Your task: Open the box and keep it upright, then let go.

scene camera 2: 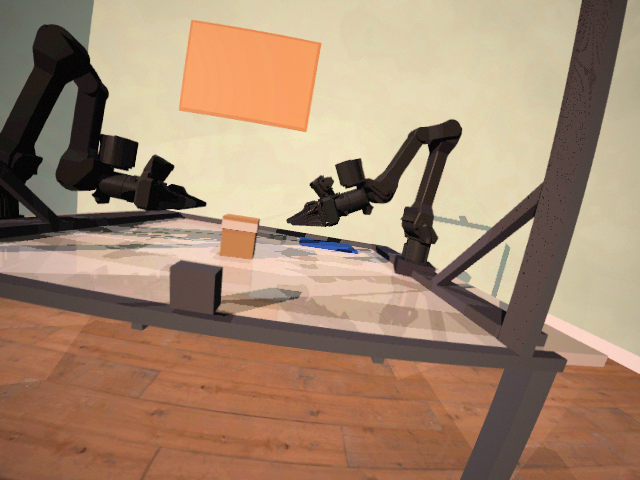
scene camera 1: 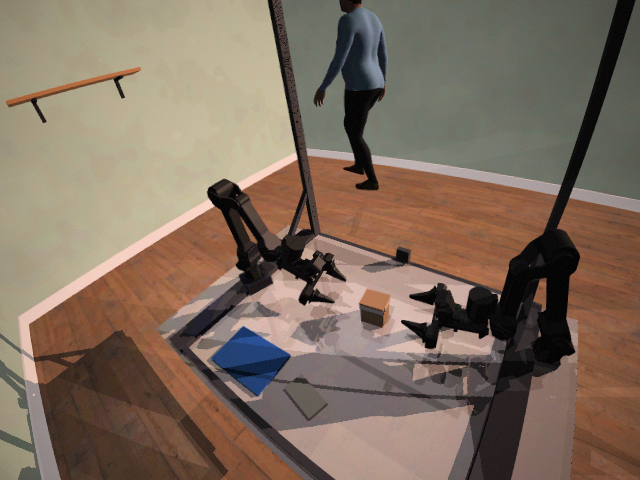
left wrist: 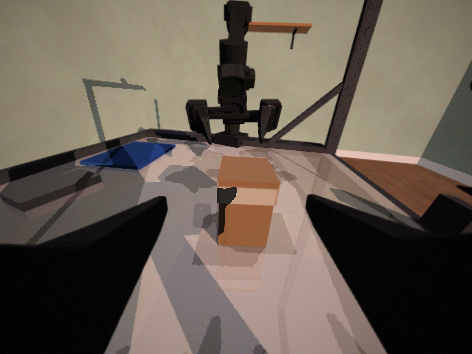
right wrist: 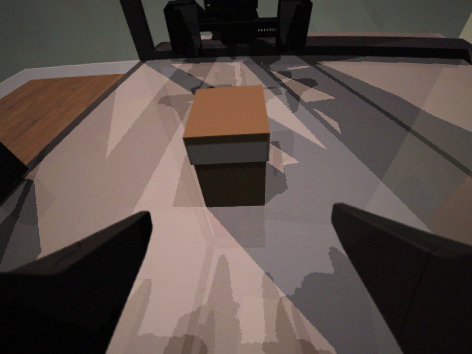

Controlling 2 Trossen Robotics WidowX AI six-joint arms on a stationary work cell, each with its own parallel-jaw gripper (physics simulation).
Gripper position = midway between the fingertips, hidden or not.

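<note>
Scene camera 1 shows a flat blue square [scene camera 1: 252, 360], the left gripper [scene camera 1: 405, 308] and the right gripper [scene camera 1: 340, 291]. Scene camera 2 shows the left gripper [scene camera 2: 201, 204] and the right gripper [scene camera 2: 288, 222]. In the left wrist view: the square [left wrist: 135, 155], the left gripper [left wrist: 238, 201], the right gripper [left wrist: 236, 142]. In the right wrist view: the left gripper [right wrist: 241, 49] and the right gripper [right wrist: 242, 216]; the square is out of frame in the right wrist view.
</note>
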